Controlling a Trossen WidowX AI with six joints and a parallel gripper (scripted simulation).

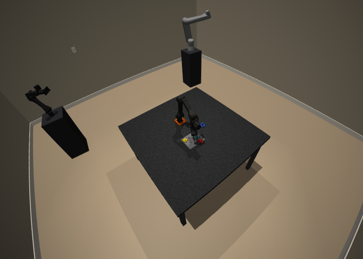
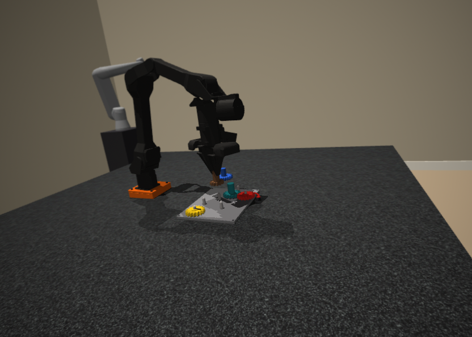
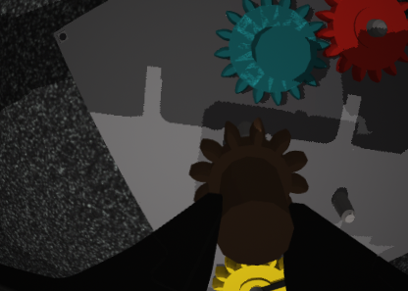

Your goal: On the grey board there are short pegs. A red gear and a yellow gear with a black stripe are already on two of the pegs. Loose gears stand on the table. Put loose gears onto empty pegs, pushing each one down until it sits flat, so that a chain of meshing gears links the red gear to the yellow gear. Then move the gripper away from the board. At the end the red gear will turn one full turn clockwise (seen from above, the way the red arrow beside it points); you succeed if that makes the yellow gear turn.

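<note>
My gripper tip is now 1 cm above the brown gear. From my gripper tip the other things lie so: red gear (7 cm below, 7 cm ahead, 3 cm to the left); teal gear (6 cm below, 4 cm to the left, 2 cm ahead); yellow gear (9 cm to the right, 7 cm below, 2 cm behind).
</note>
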